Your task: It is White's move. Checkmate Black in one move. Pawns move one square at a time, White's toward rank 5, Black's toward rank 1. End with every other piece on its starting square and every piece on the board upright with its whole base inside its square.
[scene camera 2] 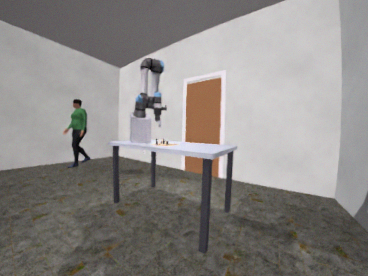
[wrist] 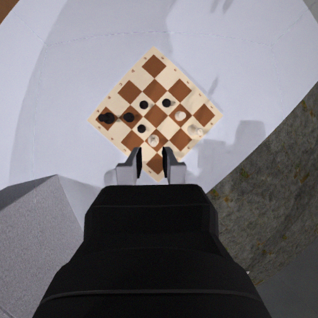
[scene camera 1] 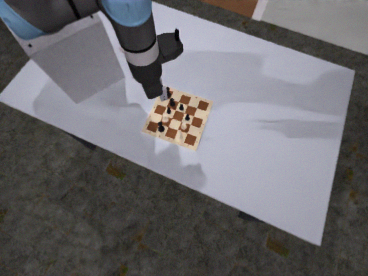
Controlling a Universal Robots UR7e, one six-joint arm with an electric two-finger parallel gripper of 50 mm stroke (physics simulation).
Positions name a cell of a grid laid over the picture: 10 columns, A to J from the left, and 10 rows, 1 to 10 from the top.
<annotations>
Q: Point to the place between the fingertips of my gripper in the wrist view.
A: E5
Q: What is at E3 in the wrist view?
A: A chessboard.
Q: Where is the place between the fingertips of my gripper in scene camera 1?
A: E4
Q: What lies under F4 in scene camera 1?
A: A chessboard.
</annotations>
